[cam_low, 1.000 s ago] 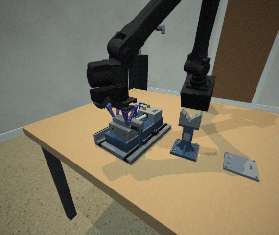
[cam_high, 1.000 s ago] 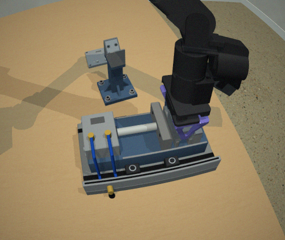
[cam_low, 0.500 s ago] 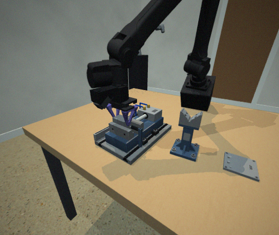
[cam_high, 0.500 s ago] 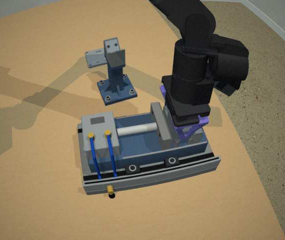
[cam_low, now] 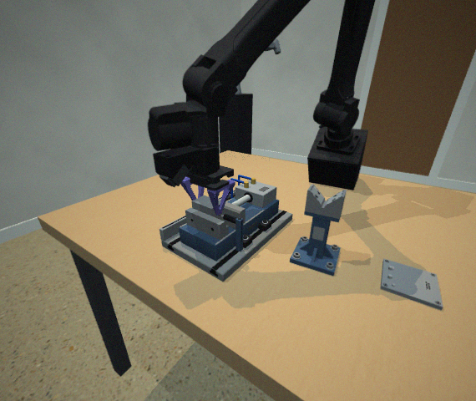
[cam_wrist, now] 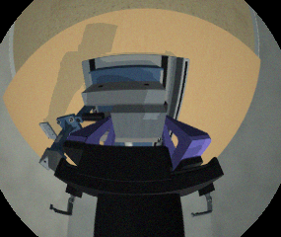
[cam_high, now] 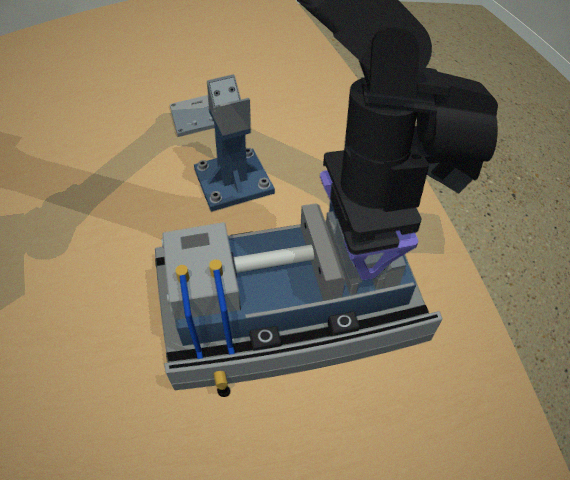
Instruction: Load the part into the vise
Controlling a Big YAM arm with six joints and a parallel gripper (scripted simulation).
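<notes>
My hand is 1 cm above the grey part. From my hand the other things lie so: fixed jaw 3 cm ahead, 2 cm to the left, 2 cm below; black work stop 7 cm to the left, 1 cm below; moving jaw 3 cm behind, 2 cm to the left, 2 cm below.
</notes>
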